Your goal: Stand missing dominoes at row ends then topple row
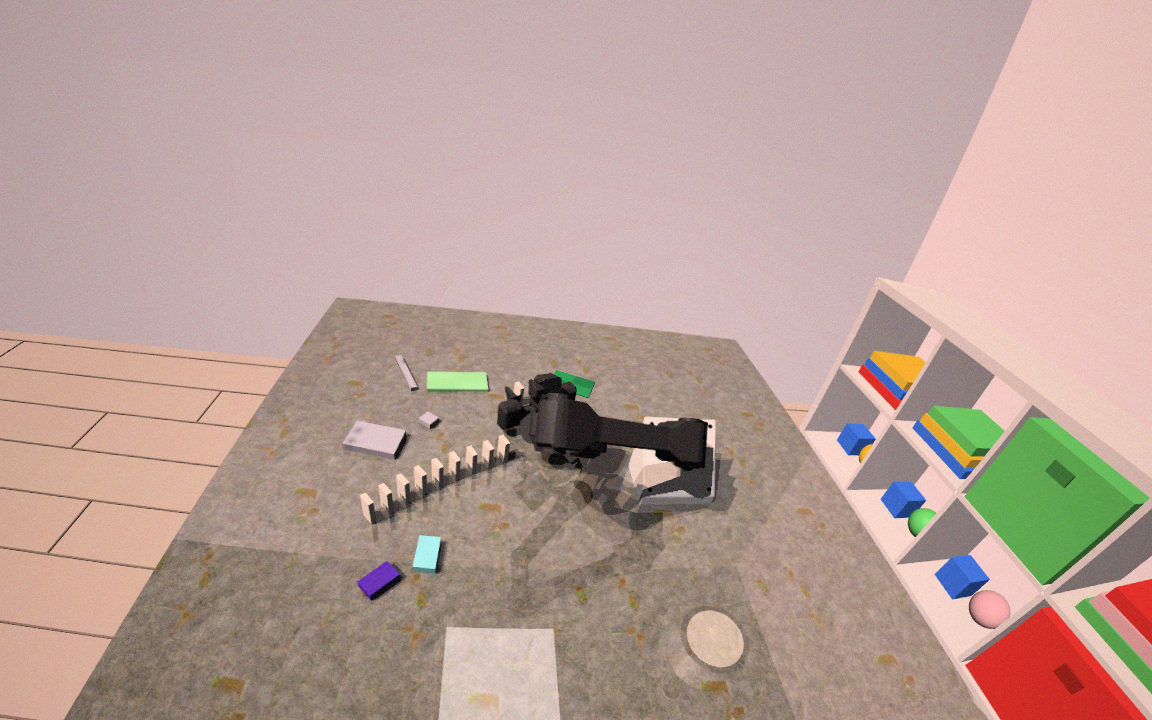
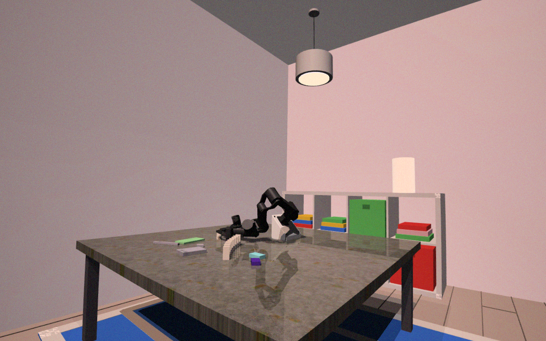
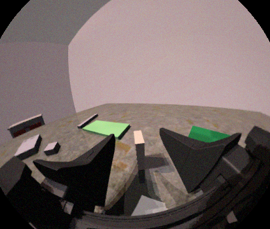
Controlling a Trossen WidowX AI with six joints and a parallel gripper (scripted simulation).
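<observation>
The light green plate lies 14 cm ahead of my gripper tip, 5 cm to the right of it and 5 cm below it. Round my gripper tip: dark green plate: 14 cm behind, 9 cm to the right, 5 cm below; small grey cube: 18 cm ahead, 10 cm to the left, 4 cm below; thin grey bar: 27 cm ahead, 6 cm to the right, 4 cm below.
</observation>
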